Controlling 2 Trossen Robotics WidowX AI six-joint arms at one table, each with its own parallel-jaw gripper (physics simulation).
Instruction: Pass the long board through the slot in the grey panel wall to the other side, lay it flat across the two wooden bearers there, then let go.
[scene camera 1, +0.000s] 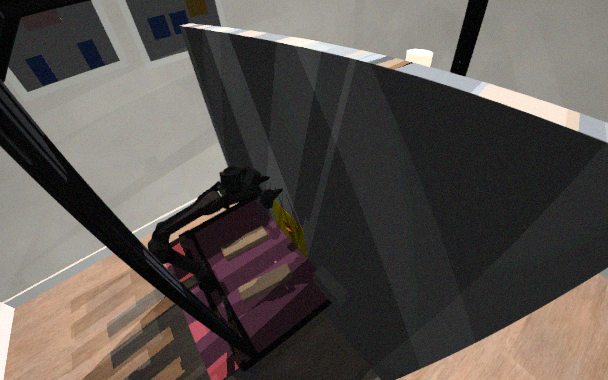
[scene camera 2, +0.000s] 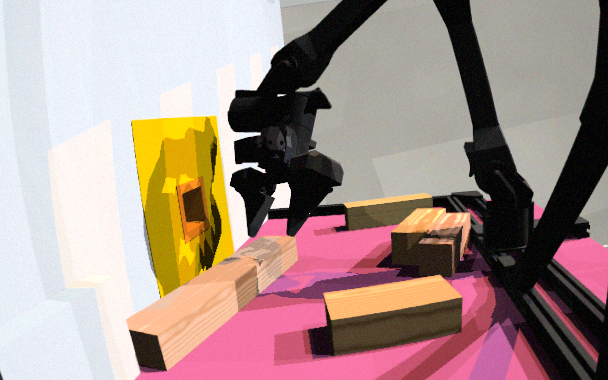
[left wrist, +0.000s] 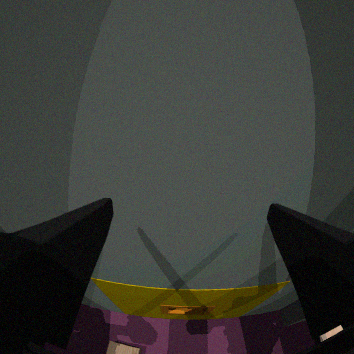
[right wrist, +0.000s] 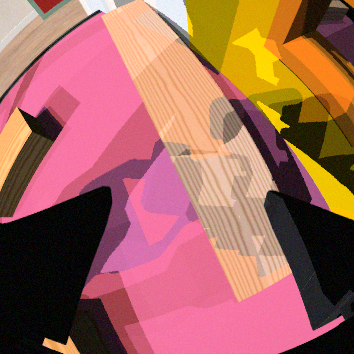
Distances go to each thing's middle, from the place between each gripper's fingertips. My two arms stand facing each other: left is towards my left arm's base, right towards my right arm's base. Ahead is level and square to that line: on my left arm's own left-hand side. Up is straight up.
Right now the orange-framed slot (scene camera 2: 192, 202) is 28 cm below my left hand, 3 cm to the right of it and 2 cm behind it. Also, from my left hand: grey block (scene camera 2: 84, 324) 34 cm below, 34 cm behind, 2 cm to the right.
The orange-framed slot lies 130 mm to the left of my right hand and 50 mm above it. Also, from my right hand: grey block 320 mm behind, 140 mm to the left, 10 mm below.
